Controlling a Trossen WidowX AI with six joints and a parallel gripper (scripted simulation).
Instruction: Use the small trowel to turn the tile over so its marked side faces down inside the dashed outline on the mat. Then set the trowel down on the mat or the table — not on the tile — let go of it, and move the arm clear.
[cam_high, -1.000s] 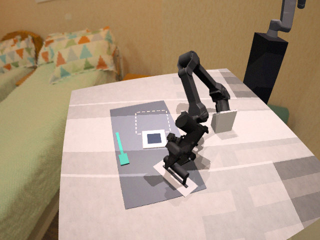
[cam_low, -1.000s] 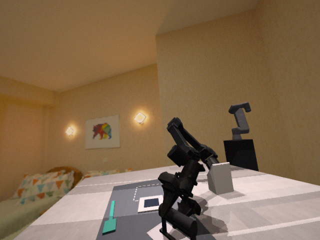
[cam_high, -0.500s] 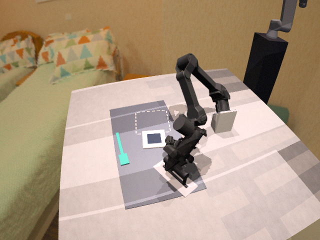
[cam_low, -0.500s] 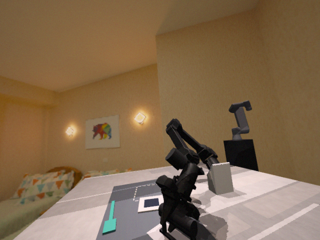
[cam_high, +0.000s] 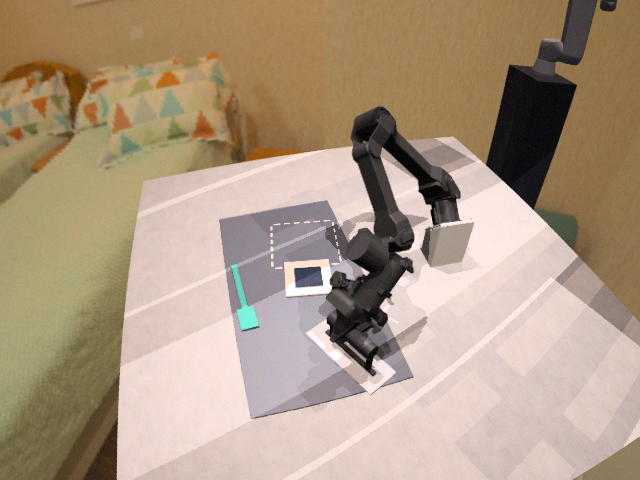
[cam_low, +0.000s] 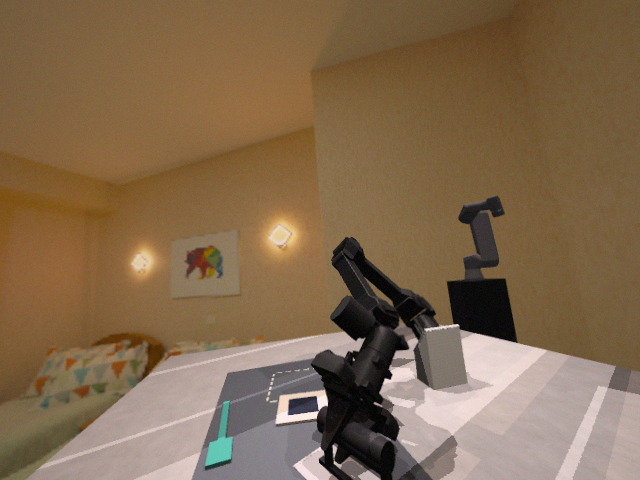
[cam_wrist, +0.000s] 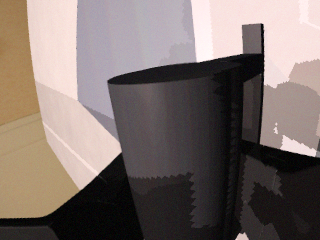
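The grey mat is 60 mm ahead of my gripper tip, 210 mm to the right of it and 70 mm below it. From my gripper tip the other things lie so: white-bladed tool (20 mm behind, 20 mm to the right, 10 mm below); tile (30 mm ahead, 230 mm to the right, 40 mm below); teal trowel (190 mm ahead, 170 mm to the right, 40 mm below).
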